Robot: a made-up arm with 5 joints. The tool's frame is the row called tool.
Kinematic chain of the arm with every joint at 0, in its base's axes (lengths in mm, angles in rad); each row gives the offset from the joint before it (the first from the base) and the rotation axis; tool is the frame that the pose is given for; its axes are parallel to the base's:
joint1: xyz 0 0 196 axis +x
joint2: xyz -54 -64 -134 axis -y
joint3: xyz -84 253 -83 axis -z
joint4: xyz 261 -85 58 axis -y
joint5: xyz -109 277 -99 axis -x
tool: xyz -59 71 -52
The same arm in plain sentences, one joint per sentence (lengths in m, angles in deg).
The arm has five revolute joints in a row. What follows holds with every joint at zero, and every direction is one of the base frame's. Joint 1 is mounted 0.196 m along +z from the base frame's origin and rotates about +x. Joint 2 is mounted 0.054 m along -x and 0.064 m along -y and 0.134 m along -z from joint 1 and rotates about -y. Joint 3 is mounted 0.084 m along -x and 0.253 m along +y and 0.083 m along -z from joint 2 and rotates about -z. Joint 4 is mounted 0.261 m along +x and 0.085 m along -y and 0.058 m along +z from joint 3 and rotates about -y. Joint 5 is mounted 0.109 m along -x and 0.277 m along +y and 0.099 m along -z from joint 4 and rotates about -x. The tool frame, which is the frame that the pose is given for, is mounted 0.059 m along -x and 0.071 m along +y and 0.052 m along -z from joint 5; its axes are parallel to the base frame's.
